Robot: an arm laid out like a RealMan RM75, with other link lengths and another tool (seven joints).
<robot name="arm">
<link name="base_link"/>
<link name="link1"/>
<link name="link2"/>
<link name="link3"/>
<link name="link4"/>
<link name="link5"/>
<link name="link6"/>
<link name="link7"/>
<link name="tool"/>
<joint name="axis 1" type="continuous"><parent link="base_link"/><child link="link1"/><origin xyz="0.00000 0.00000 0.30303"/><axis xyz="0 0 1"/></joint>
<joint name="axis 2" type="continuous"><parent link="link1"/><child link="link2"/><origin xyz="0.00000 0.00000 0.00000" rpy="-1.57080 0.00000 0.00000"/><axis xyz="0 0 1"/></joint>
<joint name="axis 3" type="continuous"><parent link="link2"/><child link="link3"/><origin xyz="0.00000 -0.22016 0.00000" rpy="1.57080 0.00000 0.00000"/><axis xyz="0 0 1"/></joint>
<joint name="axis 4" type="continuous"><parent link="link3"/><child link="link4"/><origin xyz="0.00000 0.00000 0.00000" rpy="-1.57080 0.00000 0.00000"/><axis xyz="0 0 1"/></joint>
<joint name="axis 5" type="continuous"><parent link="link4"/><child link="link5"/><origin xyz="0.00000 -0.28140 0.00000" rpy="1.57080 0.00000 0.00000"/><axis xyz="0 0 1"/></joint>
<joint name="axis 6" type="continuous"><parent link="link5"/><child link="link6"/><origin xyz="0.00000 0.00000 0.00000" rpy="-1.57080 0.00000 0.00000"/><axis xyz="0 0 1"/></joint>
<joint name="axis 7" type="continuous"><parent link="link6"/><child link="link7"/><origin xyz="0.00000 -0.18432 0.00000" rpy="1.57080 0.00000 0.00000"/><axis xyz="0 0 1"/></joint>
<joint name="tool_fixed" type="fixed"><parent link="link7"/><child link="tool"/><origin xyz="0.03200 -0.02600 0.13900" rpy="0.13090 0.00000 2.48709"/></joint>
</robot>
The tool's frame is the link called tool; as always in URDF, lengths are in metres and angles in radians. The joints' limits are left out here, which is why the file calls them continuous.
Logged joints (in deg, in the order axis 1, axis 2, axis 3, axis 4, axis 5, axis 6, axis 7), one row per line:
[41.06, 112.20, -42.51, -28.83, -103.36, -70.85, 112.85]
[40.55, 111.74, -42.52, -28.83, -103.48, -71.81, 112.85]
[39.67, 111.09, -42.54, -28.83, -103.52, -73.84, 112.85]
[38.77, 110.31, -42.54, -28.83, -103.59, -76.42, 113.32]
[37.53, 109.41, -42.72, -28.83, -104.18, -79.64, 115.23]
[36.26, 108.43, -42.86, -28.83, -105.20, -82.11, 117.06]
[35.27, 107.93, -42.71, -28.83, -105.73, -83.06, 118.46]
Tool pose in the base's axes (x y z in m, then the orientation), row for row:
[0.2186, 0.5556, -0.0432, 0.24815, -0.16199, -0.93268, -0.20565]
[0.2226, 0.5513, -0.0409, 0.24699, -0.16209, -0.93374, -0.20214]
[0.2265, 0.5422, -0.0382, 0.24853, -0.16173, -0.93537, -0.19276]
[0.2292, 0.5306, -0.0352, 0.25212, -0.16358, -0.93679, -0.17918]
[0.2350, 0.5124, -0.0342, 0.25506, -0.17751, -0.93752, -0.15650]
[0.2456, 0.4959, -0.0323, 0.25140, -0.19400, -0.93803, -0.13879]
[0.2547, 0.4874, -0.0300, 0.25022, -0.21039, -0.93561, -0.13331]
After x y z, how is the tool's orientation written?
As a quaternion, w x y z.
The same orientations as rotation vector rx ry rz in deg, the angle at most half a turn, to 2 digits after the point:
[-25.29, -145.64, -32.11]
[-25.33, -145.89, -31.58]
[-25.25, -146.03, -30.09]
[-25.49, -145.98, -27.92]
[-27.62, -145.87, -24.35]
[-30.24, -146.23, -21.64]
[-32.82, -145.94, -20.79]

